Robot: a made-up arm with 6 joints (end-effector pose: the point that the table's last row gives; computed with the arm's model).
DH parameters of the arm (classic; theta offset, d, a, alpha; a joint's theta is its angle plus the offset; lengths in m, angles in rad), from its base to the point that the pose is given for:
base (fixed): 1.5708 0.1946 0 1.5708
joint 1: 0 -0.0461 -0.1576 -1.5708
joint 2: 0 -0.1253 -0.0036 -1.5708
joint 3: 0 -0.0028 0.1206 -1.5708
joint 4: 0 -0.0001 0.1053 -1.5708
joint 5: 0 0.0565 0.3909 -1.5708
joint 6: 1.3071 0 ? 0
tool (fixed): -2.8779 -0.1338 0 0
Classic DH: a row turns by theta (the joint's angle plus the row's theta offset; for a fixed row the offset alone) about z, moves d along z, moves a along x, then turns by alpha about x.
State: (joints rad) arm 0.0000 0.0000 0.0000 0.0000 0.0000 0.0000
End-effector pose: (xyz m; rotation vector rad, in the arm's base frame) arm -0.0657 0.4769 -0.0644 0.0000 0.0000 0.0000
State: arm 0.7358 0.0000 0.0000 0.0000 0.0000 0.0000
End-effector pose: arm -0.0657 0.5274 0.3227 0.7358 0.0000 0.0000
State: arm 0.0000 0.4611 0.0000 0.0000 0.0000 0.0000
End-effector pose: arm -0.3459 0.4019 -0.0644 0.0000 0.0000 0.4611
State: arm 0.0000 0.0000 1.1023 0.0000 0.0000 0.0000
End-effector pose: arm -0.0657 0.0076 -0.5604 -1.1023 0.0000 0.0000
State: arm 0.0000 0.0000 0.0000 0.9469 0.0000 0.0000
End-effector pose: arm 0.3636 0.2799 -0.0644 0.0000 0.0000 -0.9469
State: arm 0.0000 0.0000 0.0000 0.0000 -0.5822 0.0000
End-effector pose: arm -0.0657 0.3354 -0.2690 -0.5822 0.0000 0.0000
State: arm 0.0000 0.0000 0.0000 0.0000 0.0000 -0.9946
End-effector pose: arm -0.0119 0.5333 -0.0644 0.0000 0.0000 -0.9946
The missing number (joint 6, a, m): 0.0817
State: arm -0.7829 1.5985 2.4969 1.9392 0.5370 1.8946
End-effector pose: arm -0.1553 0.0907 -0.0408 1.4753 1.5579 -1.5874
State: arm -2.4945 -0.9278 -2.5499 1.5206 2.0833 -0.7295
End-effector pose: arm -0.3291 0.0227 0.7778 2.5998 -0.1423 -0.3510
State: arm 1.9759 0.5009 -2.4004 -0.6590 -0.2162 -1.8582
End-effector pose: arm -0.1185 -0.2033 -0.4663 -1.7650 -1.4268 -1.1564
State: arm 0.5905 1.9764 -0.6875 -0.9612 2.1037 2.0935
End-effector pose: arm -0.0009 -0.2709 0.3432 -1.6961 -0.5594 -0.1246
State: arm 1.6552 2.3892 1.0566 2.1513 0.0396 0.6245
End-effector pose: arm -0.2301 0.0571 0.4442 1.8232 -1.5058 -0.2517
